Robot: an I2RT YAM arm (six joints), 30 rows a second.
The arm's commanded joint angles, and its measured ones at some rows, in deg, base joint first. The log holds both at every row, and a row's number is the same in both.
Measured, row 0:
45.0, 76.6, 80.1, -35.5, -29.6, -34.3
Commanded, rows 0 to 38:
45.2, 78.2, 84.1, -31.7, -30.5, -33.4
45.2, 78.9, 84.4, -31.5, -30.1, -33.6
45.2, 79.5, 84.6, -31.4, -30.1, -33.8
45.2, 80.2, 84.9, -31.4, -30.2, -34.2
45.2, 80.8, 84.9, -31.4, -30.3, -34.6
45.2, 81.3, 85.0, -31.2, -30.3, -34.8
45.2, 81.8, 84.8, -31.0, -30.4, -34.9
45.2, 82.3, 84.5, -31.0, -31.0, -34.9
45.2, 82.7, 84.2, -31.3, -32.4, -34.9
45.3, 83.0, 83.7, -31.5, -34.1, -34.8
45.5, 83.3, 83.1, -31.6, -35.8, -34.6
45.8, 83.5, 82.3, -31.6, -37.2, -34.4
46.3, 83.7, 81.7, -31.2, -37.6, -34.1
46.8, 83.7, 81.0, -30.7, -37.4, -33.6
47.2, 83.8, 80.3, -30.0, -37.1, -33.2
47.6, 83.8, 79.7, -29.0, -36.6, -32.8
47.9, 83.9, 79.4, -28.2, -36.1, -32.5
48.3, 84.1, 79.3, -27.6, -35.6, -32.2
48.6, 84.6, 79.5, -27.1, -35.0, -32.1
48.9, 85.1, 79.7, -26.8, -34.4, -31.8
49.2, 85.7, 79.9, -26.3, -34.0, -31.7
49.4, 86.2, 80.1, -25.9, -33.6, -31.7
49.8, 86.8, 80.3, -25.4, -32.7, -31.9
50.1, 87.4, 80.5, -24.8, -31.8, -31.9
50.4, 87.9, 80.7, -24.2, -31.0, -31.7
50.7, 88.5, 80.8, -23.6, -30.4, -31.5
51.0, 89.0, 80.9, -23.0, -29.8, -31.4
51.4, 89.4, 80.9, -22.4, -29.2, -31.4
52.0, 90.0, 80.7, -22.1, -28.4, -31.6
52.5, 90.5, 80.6, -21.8, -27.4, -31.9
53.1, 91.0, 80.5, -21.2, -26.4, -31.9
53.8, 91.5, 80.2, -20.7, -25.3, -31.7
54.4, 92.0, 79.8, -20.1, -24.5, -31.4
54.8, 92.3, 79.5, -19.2, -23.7, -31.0
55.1, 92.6, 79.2, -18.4, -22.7, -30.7
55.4, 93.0, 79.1, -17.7, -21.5, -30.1
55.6, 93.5, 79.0, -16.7, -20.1, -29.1
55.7, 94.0, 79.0, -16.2, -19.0, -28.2
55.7, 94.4, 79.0, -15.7, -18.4, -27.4
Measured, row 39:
55.2, 93.9, 78.6, -23.8, -22.9, -30.5
